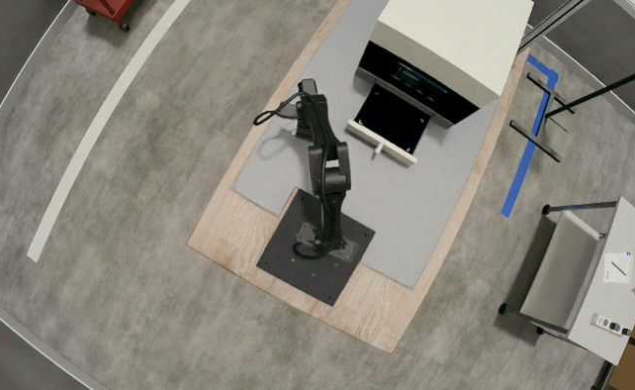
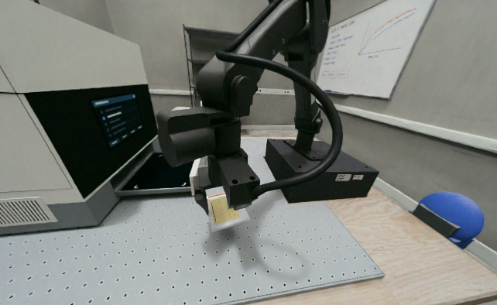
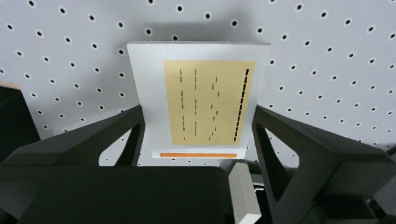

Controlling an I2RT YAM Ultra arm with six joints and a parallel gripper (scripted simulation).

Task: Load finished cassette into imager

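Right now the drawer is 27 cm to the right of my hand, 17 cm ahead of it and 3 cm below it. Round my hand: finished cassette: right at my hand.
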